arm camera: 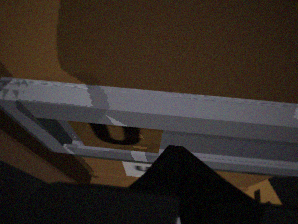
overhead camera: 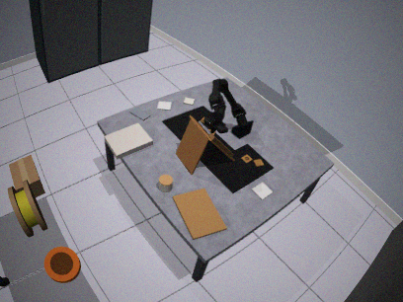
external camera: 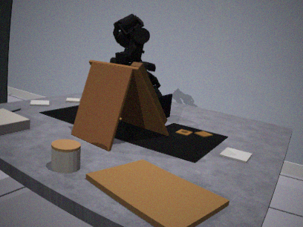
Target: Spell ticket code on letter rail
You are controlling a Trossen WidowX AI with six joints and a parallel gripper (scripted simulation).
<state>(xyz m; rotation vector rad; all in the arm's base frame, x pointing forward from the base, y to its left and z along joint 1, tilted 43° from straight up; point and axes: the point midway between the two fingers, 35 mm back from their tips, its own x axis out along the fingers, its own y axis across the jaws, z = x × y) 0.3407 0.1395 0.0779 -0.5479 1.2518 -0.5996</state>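
Right now my gripper tip is 9 cm above the white ticket, 5 cm past it and 1 cm to the right of it. Also, from my gripper tip: lidded jar 39 cm ahead, 15 cm below, 8 cm to the left; then flat orange panel 34 cm to the left, 34 cm ahead, 18 cm below; then black mat 18 cm below, 15 cm behind, 5 cm to the right.
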